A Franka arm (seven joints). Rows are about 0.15 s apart.
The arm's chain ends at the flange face. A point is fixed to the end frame.
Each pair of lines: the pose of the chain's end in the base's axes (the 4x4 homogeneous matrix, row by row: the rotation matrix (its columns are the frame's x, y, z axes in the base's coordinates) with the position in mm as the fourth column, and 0 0 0 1 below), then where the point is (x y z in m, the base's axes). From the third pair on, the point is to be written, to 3 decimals.
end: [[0.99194, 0.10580, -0.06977, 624.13], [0.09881, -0.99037, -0.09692, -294.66], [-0.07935, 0.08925, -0.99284, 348.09], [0, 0, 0, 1]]
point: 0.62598 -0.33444 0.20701
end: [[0.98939, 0.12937, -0.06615, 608.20], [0.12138, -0.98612, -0.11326, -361.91], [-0.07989, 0.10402, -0.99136, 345.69], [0, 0, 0, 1]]
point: 0.61118 -0.40372 0.20521
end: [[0.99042, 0.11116, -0.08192, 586.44], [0.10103, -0.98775, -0.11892, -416.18], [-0.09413, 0.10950, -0.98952, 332.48], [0, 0, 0, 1]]
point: 0.587 -0.459 0.192
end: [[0.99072, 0.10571, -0.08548, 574.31], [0.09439, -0.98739, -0.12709, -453.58], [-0.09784, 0.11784, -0.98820, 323.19], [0, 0, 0, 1]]
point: 0.574 -0.498 0.183
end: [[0.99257, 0.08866, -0.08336, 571.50], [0.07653, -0.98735, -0.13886, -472.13], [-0.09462, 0.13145, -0.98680, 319.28], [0, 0, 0, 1]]
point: 0.571 -0.518 0.180
